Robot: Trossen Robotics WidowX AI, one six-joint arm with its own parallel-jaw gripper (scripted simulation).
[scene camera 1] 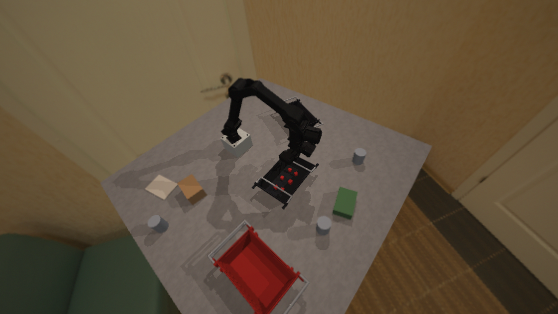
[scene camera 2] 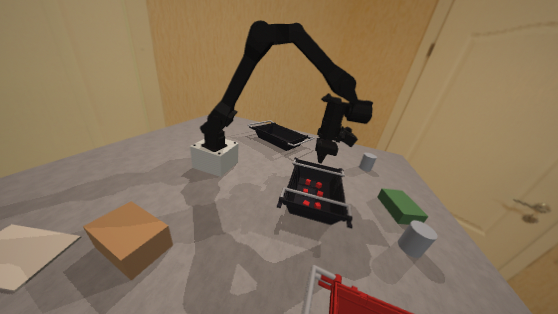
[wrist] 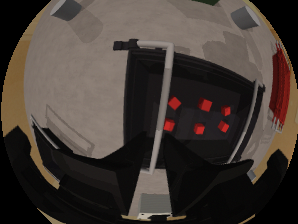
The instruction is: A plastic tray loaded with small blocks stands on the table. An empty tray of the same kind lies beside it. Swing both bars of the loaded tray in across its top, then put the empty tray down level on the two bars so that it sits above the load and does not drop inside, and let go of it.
Labels:
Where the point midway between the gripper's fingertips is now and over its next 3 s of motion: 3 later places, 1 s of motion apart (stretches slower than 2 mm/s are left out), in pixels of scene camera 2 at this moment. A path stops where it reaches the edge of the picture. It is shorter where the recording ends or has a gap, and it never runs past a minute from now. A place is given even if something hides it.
The gripper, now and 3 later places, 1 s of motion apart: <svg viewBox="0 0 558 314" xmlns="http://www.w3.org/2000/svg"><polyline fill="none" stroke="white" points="319,161 308,128 270,132 268,142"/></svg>

